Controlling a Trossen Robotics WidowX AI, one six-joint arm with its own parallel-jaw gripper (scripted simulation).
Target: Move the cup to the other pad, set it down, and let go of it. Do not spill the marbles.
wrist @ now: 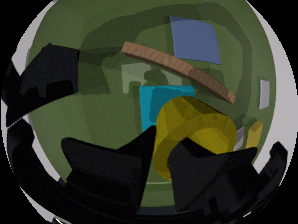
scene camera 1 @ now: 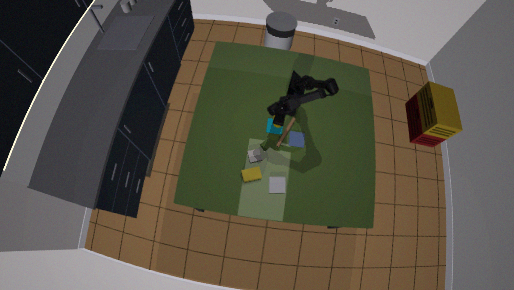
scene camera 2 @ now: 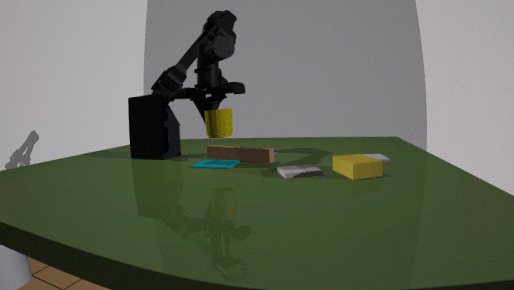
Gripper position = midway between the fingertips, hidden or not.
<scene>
In view: my gripper (scene camera 2: 209, 124), a yellow cup (scene camera 2: 218, 123), a blue pad (wrist: 193, 40), a cyan pad (wrist: 153, 97) and a wooden bar (wrist: 164, 60).
The yellow cup shows as well in the wrist view (wrist: 186, 116). My gripper is seen too in the wrist view (wrist: 161, 130).
</scene>
